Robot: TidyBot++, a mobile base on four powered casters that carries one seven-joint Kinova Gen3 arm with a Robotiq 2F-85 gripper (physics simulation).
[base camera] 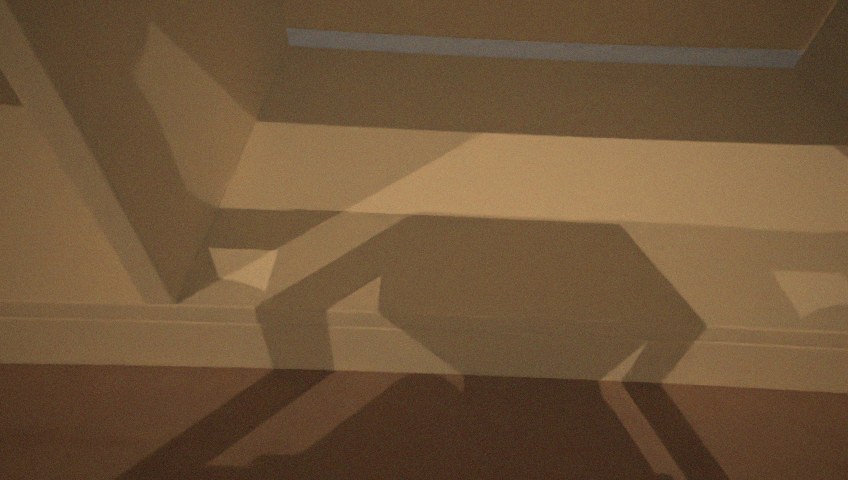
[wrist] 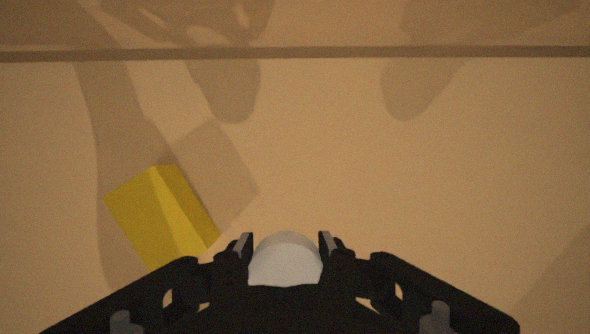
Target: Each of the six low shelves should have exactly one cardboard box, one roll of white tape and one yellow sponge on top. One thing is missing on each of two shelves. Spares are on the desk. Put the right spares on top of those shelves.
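Observation:
In the wrist view my gripper (wrist: pixel 286 245) is shut on a roll of white tape (wrist: pixel 285 262), which sits between the two fingertips. A yellow sponge (wrist: pixel 162 217) lies on the pale wooden shelf top (wrist: pixel 450 165), to the left of the gripper and beyond the left finger. The held roll appears above the surface; how high is hard to tell. A cardboard box does not show in either view. The gripper does not show in the base view.
In the base view the front of a low wooden shelf unit (base camera: pixel 565 178) stands close, with an upright side panel (base camera: pixel 89 148) at the left. The brown floor (base camera: pixel 59 416) lies below it. A dark seam or edge (wrist: pixel 350 51) crosses behind the shelf top in the wrist view.

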